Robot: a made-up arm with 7 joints.
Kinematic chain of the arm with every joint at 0, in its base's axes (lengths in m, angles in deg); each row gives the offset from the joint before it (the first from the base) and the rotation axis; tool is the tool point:
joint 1: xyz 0 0 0 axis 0 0.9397 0.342
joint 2: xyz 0 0 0 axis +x
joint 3: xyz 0 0 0 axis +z
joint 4: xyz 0.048 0 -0.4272 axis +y
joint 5: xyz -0.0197 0 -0.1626 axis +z
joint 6: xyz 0 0 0 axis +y
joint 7: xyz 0 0 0 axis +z
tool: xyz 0 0 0
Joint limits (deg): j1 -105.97..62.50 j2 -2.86..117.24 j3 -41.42..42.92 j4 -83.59..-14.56 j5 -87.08..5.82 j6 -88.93..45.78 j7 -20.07..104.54
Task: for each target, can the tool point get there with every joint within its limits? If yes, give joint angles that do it. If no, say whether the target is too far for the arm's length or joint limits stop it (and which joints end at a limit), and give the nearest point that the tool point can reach.
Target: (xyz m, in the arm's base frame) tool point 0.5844 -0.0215 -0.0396
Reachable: yes | joints -75.84 21.01 -21.07 -33.82 -72.62 14.02 63.53
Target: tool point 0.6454 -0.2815 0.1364
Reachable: no: too far | nearest point 0.5342 -0.2330 0.1129 | short by 0.124 m
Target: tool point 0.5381 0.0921 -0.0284
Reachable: yes | joints -64.74 21.83 18.86 -65.03 -59.25 -77.21 78.24
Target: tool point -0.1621 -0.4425 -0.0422
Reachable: no: joint limits stop it (at a limit: joint 1, joint 2, joint 3, joint 4) | nearest point -0.2609 -0.1821 -0.3974 | short by 0.451 m
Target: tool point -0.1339 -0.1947 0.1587
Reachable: no: joint limits stop it (at a limit: joint 1, joint 2, joint 4) | nearest point 0.3232 -0.3566 0.1658 | short by 0.485 m
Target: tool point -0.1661 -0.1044 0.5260
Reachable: no: joint limits stop it (at a limit: joint 2, joint 3, joint 4) | nearest point -0.0748 0.3351 0.3759 | short by 0.473 m
